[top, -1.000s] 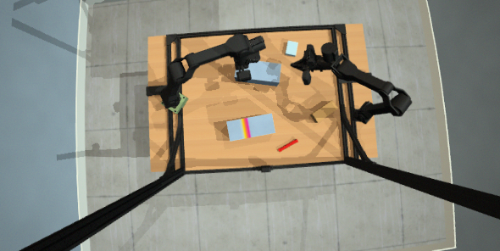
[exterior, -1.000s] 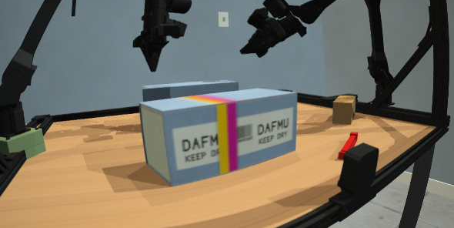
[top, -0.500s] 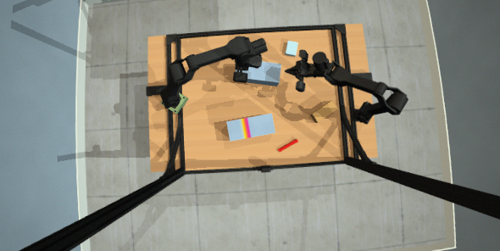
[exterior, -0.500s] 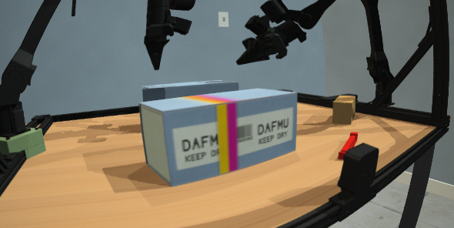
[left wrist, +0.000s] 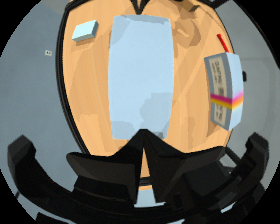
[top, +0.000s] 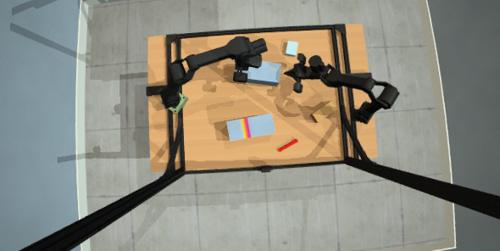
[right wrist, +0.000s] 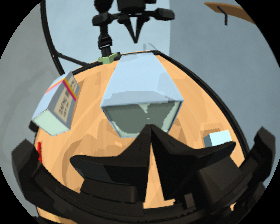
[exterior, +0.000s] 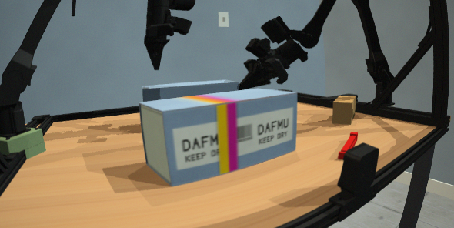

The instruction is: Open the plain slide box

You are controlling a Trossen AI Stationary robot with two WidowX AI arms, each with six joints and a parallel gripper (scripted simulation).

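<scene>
My right hand is 16 cm to the right of the plain slide box and 5 cm above it. Round my right hand: pale blue cube 16 cm ahead, 1 cm to the right, 8 cm below; tan block 17 cm behind, 20 cm to the right, 7 cm below; red bar 36 cm behind, 2 cm to the right, 9 cm below.
The plain slide box lies 130 mm below my left hand and 70 mm to the right of it. Round my left hand: pale blue cube 250 mm to the right, 160 mm below, 150 mm ahead; then tan block 430 mm to the right, 170 mm behind, 140 mm below; then red bar 360 mm behind, 260 mm to the right, 160 mm below.
</scene>
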